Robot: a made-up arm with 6 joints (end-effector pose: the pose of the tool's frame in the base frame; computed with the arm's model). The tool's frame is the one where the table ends.
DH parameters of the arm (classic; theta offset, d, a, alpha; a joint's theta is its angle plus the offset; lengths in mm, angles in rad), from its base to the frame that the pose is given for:
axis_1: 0 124.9 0 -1.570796
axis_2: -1.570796 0 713.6 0
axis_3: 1.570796 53.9 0 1.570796
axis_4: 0 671.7 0 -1.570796
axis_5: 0 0 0 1.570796
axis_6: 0 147.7 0 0
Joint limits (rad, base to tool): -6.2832..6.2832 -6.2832..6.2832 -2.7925..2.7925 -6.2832..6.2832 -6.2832..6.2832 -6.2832..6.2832
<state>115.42 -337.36 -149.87 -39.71 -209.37 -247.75</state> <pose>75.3 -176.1 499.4 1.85 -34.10 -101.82</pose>
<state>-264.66 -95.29 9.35 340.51 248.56 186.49</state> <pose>25.0 -1339.4 -26.4 -158.11 -13.79 81.78</pose>
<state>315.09 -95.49 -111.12 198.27 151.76 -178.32</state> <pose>-266.7 311.0 -397.9 8.16 2.53 -59.30</pose>
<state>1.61 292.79 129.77 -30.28 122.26 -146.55</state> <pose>-81.7 -11.4 578.8 156.75 -13.33 -44.44</pose>
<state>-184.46 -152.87 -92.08 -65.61 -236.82 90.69</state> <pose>-183.1 73.1 -806.6 -98.43 56.28 -51.60</pose>
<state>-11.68 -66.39 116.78 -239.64 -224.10 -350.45</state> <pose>-217.2 190.5 811.4 103.55 37.09 -131.09</pose>
